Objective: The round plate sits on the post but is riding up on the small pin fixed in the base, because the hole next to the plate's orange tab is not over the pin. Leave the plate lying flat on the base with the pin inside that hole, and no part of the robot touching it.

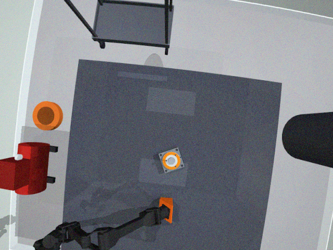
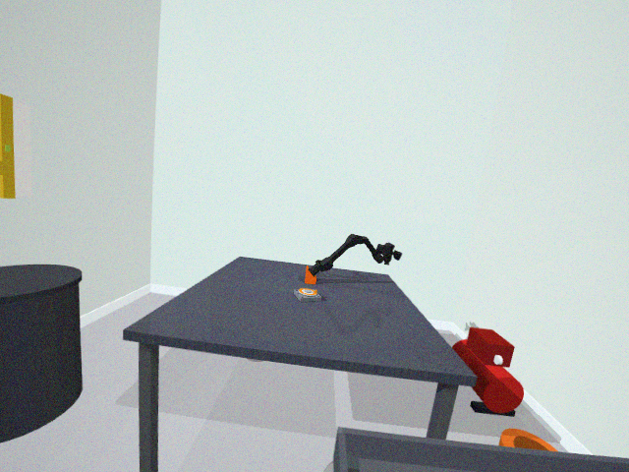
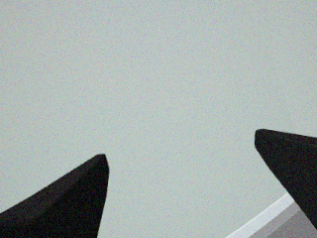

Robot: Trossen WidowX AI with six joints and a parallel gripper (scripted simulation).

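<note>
The round plate is 59 cm ahead of my gripper tip, 53 cm to the right of it and 22 cm below it. The rest, counted from my gripper tip: square grey base (59 cm ahead, 56 cm to the right, 23 cm below).
</note>
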